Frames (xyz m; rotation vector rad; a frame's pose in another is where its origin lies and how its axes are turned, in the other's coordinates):
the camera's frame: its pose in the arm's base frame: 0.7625 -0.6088 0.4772 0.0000 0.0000 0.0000
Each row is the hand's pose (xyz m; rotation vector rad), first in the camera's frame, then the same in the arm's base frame.
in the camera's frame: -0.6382 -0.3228 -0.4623 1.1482 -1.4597 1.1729
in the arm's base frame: 0.1243 -0.9316 0.0149 1.1482 -1.4597 1.1729
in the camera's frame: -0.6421 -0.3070 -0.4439 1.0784 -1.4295 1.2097
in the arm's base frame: 0.1204 -0.9158 0.0333 1.0784 -1.4295 1.2097
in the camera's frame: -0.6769 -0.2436 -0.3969 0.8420 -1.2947 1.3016
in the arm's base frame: 0.0856 -0.8524 0.0803 0.8420 -1.2947 1.3016
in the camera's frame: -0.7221 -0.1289 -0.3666 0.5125 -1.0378 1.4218
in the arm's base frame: 0.0404 -0.7377 0.1106 0.5125 -1.0378 1.4218
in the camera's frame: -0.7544 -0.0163 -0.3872 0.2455 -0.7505 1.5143
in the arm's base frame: 0.0081 -0.6251 0.0900 0.2455 -0.7505 1.5143
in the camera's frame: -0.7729 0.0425 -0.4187 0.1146 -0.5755 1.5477
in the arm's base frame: -0.0104 -0.5663 0.0585 0.1146 -0.5755 1.5477
